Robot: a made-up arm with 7 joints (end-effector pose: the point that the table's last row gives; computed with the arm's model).
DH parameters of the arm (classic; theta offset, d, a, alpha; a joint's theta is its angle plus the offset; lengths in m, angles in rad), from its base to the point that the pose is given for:
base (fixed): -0.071 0 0 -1.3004
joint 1: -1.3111 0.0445 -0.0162 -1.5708
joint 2: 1.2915 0 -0.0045 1.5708
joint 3: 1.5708 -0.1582 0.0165 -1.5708
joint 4: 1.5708 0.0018 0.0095 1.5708
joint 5: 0 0.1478 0 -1.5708
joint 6: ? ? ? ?
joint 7: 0 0 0 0
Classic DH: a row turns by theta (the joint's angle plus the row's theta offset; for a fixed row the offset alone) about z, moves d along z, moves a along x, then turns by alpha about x.
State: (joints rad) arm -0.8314 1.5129 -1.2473 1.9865 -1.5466 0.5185 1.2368
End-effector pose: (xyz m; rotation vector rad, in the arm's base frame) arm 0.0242 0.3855 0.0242 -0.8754 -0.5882 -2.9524
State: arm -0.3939 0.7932 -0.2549 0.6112 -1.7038 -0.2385 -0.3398
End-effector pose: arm 0.2218 0.2063 -0.1967 -0.7665 0.0107 0.1252
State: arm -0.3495 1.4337 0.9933 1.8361 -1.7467 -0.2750 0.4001
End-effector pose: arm 0.0047 0.3882 -0.0830 -1.2616 -0.7251 2.1008
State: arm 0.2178 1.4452 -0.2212 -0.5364 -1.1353 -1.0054 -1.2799
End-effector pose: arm 0.1444 0.1178 -0.0730 0.1593 -0.5430 -1.7938
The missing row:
joint 6: -1.5708 0 0.0532 1.5708
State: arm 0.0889 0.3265 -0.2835 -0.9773 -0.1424 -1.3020 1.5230
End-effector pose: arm 0.0653 0.0425 -0.0296 -1.5405 -1.1099 0.6759
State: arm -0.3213 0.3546 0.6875 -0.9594 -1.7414 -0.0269 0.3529
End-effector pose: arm 0.1157 0.1274 0.0358 -1.1277 -0.8891 -0.2953
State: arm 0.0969 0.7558 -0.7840 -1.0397 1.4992 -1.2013 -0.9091
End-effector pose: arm 0.0101 -0.0158 -0.0964 -1.9966 1.4618 1.8688
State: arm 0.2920 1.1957 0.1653 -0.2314 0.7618 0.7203 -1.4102
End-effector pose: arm 0.1575 0.2247 -0.0931 1.1356 1.7398 -0.5008
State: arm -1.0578 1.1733 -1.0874 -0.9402 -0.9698 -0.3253 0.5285
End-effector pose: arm 0.1213 -0.0276 -0.0196 -0.1648 -0.3806 -1.0165
